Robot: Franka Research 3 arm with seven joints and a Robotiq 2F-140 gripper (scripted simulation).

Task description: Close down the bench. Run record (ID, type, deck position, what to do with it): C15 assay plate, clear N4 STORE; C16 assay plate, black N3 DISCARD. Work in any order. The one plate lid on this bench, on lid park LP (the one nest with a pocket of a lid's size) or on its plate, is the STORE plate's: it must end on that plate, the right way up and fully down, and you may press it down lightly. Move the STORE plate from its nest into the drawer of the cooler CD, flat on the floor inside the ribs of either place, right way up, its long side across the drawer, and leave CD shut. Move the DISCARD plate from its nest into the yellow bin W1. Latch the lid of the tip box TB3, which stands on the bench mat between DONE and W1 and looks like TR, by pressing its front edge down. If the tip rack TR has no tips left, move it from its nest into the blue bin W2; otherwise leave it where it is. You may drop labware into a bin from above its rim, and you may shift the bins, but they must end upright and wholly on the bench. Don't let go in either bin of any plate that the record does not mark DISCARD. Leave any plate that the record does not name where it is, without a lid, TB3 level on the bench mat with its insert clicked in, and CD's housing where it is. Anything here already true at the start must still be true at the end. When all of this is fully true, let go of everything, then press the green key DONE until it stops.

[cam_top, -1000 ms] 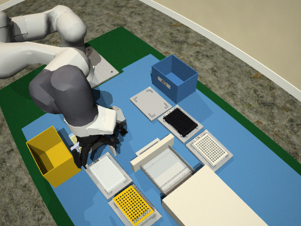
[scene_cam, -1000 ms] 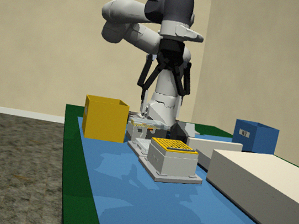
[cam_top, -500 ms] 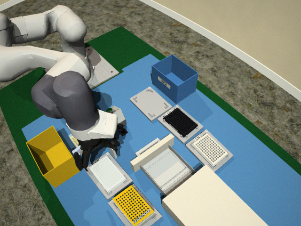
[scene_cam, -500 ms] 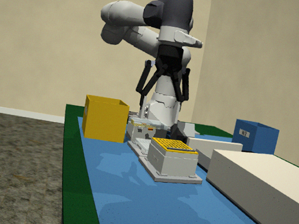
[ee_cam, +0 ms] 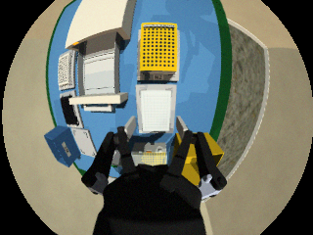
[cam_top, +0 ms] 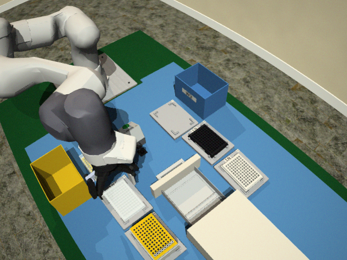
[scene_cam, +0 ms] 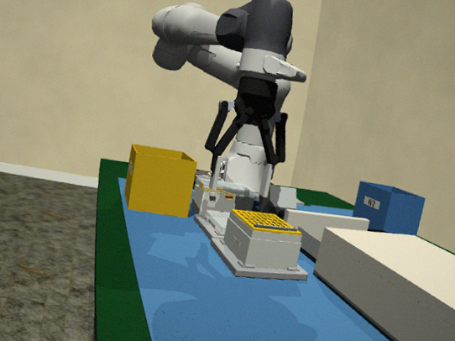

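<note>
Now: the plate lid 8 cm below my hand. Also, from my hand: nest N4 (10 cm below); tip rack TR (16 cm ahead, 5 cm below, 4 cm to the right); tip box TB3 (17 cm behind, 6 cm below, 5 cm to the left).
</note>
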